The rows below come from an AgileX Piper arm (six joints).
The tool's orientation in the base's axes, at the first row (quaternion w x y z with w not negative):
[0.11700 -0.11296 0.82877 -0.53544]
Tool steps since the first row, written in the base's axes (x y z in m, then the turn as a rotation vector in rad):
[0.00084 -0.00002 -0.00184 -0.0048 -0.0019 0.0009]
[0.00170 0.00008 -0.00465 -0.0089 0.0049 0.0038]
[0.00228 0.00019 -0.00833 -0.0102 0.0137 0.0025]
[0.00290 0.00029 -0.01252 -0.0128 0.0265 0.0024]
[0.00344 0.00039 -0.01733 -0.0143 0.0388 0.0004]
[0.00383 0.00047 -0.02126 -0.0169 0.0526 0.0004]
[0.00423 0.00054 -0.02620 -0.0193 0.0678 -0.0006]
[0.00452 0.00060 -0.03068 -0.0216 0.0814 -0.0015]
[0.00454 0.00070 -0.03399 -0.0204 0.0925 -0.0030]
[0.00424 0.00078 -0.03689 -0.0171 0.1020 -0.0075]
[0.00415 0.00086 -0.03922 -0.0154 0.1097 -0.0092]
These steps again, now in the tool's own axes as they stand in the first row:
[-0.00066 0.00162 0.00102 0.0051 -0.0013 -0.0002]
[-0.00130 0.00418 0.00232 0.0066 -0.0010 -0.0085]
[-0.00161 0.00755 0.00388 0.0052 0.0038 -0.0160]
[-0.00192 0.01138 0.00566 0.0037 0.0092 -0.0278]
[-0.00212 0.01578 0.00767 0.0014 0.0161 -0.0381]
[-0.00222 0.01938 0.00929 -0.0005 0.0218 -0.0508]
[-0.00226 0.02390 0.01133 -0.0029 0.0289 -0.0642]
[-0.00223 0.02800 0.01316 -0.0049 0.0354 -0.0763]
[-0.00204 0.03106 0.01440 -0.0094 0.0411 -0.0849]
[-0.00157 0.03377 0.01539 -0.0151 0.0488 -0.0902]
[-0.00134 0.03593 0.01622 -0.0190 0.0534 -0.0956]

